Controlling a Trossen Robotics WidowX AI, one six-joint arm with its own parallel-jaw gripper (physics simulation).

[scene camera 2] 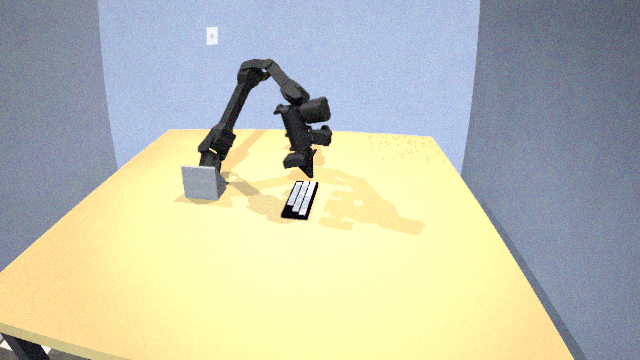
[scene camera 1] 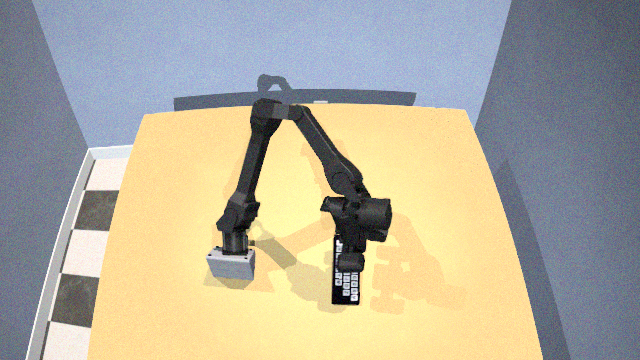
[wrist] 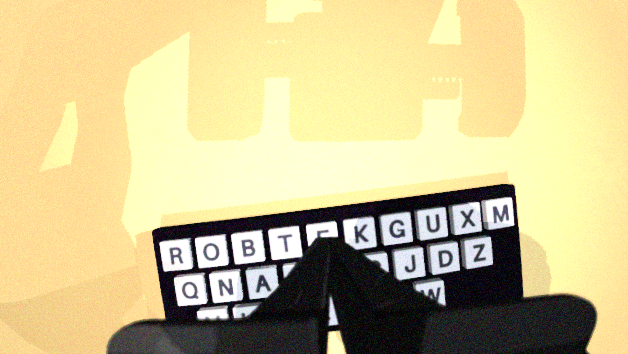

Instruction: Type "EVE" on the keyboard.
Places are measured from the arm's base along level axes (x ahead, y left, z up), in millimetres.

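Pixels of known places: gripper, fingertip midpoint: (scene camera 2: 311,177) (scene camera 1: 360,254) (wrist: 326,247); arm's base, origin of the base link: (scene camera 2: 207,174) (scene camera 1: 234,252).
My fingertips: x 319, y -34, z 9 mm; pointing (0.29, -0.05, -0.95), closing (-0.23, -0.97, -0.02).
Ahead of a thing's pixels: the offset from my fingertips to its middle. Level surfaces: height alone.
The black keyboard {dx -29, dy -6, dz -61 mm} (scene camera 1: 338,298) (scene camera 2: 293,213) (wrist: 501,280) with white letter keys lies flat on the table. My gripper (scene camera 2: 311,175) (wrist: 326,247) is shut and empty, with its tips pointing down and raised above the keyboard. In the wrist view the tips overlap the lower part of the E key {dx -7, dy +1, dz -55 mm} (wrist: 321,228), between the T key {dx -4, dy +21, dz -55 mm} (wrist: 285,243) and the K key {dx -10, dy -19, dz -55 mm} (wrist: 360,233) in the top row. The fingers hide several middle keys of the second and third rows. I cannot make out the V key. In scene camera 1 the arm covers part of the keyboard and the fingertips cannot be made out.
The grey base block (scene camera 1: 231,265) (scene camera 2: 200,183) of the arm stands on the yellow table {dz -69 mm} (scene camera 1: 425,300) (scene camera 2: 350,290), left of the keyboard in both scene views. The arm arches up from it and over to the keyboard. Arm shadows fall across the table around the keyboard.
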